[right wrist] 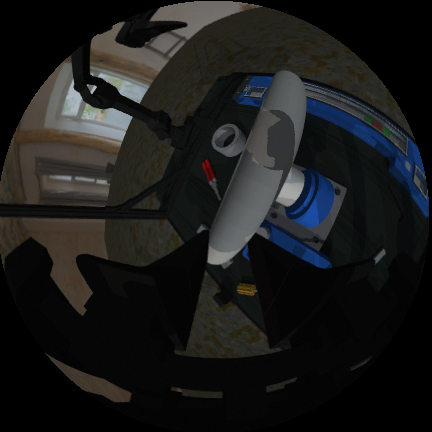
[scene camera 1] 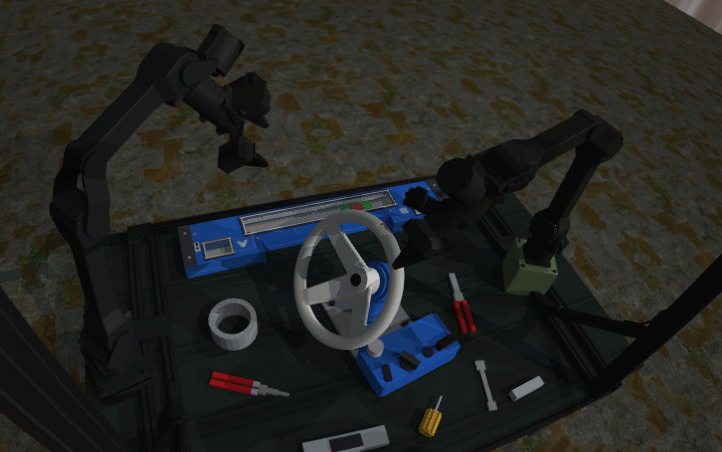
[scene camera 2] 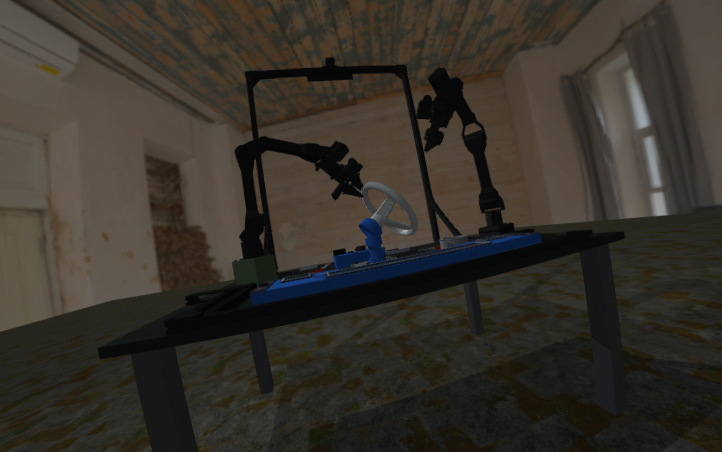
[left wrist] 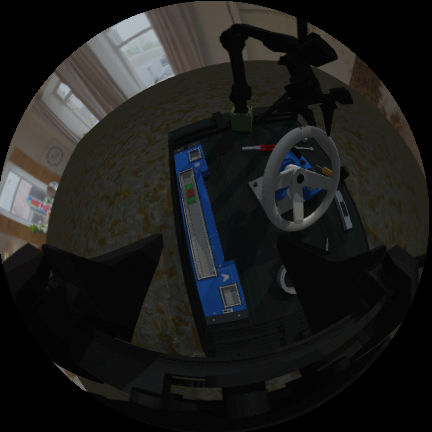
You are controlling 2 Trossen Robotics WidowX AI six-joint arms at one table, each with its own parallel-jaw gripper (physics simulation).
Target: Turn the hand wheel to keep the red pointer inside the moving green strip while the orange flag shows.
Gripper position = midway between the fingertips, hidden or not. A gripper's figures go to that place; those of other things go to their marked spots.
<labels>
My left gripper (scene camera 2: 427, 142): 0.78 m from the lens. My right gripper (scene camera 2: 364, 194) is 0.94 m from the lens. A hand wheel (scene camera 2: 381, 216) is 0.85 m from the lens.
</labels>
